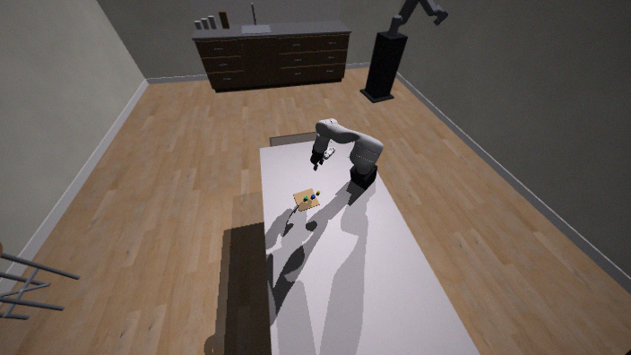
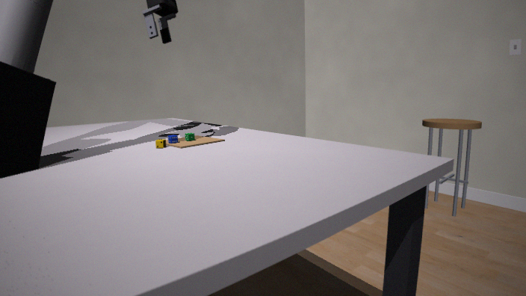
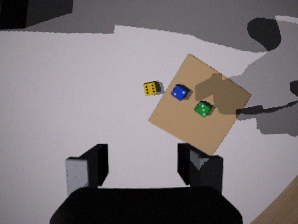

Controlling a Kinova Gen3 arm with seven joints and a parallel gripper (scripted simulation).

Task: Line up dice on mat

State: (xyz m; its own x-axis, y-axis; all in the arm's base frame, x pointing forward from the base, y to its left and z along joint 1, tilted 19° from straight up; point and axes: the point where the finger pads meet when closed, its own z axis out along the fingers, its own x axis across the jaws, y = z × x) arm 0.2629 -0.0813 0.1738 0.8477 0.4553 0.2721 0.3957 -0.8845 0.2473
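The yellow die lies 1 cm to the left of my hand and 27 cm below it. From my hand the other things lie so: tan mat 9 cm ahead, 3 cm to the left, 28 cm below; green die 9 cm ahead, 3 cm to the left, 27 cm below; blue die 4 cm ahead, 3 cm to the left, 27 cm below.
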